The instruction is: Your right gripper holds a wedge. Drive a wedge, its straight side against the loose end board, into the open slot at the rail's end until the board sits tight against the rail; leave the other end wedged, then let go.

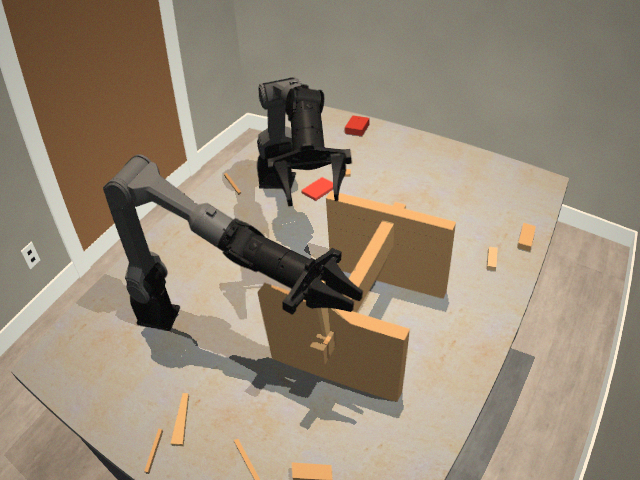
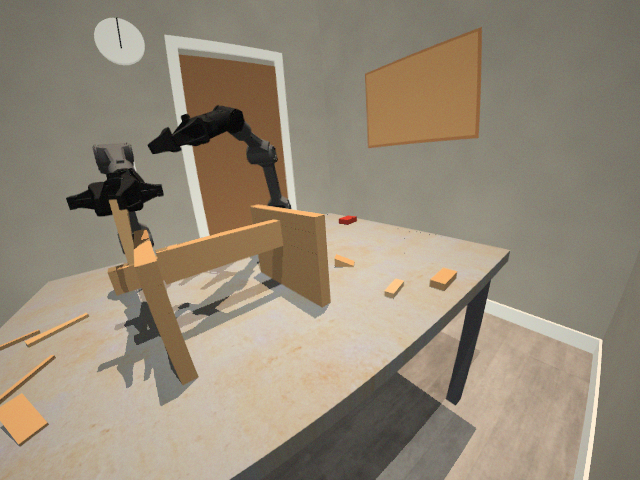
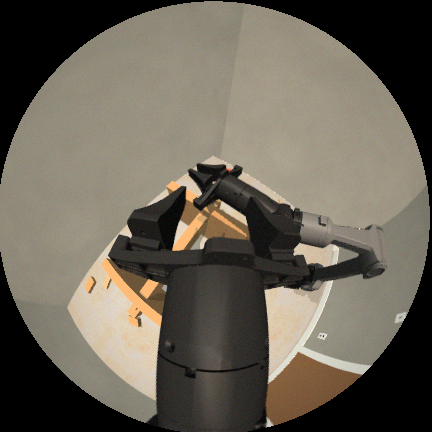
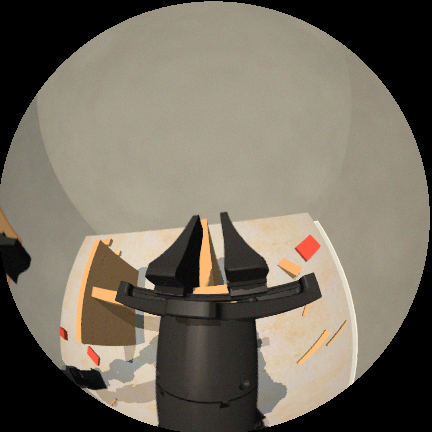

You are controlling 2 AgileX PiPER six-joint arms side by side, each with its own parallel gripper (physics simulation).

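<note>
My right gripper [image 1: 356, 302] [image 4: 210, 220] is shut on the top of a long pale wedge [image 1: 324, 320] [image 2: 122, 227] [image 4: 212, 290], above the near end board's outer side. The wedge runs down beside the loose end board [image 1: 289, 330] [image 2: 168, 325] [image 4: 204, 250] to the slotted rail end [image 1: 316, 345] [image 2: 117, 281]; its depth in the slot is hard to see. The rail [image 1: 373, 254] [image 2: 217, 248] joins both boards; whether the near one touches it tightly, I cannot tell. A wedge [image 1: 399, 206] stands at the other end. My left gripper [image 1: 313, 202] is open and empty.
The far end board [image 1: 413, 258] [image 2: 297, 258] stands upright below and beside the left gripper. Red blocks [image 1: 357, 125] [image 1: 317, 188] lie at the back. Loose wood strips [image 1: 179, 421] [image 1: 154, 450] and small blocks [image 1: 526, 236] [image 1: 492, 257] lie around the frame.
</note>
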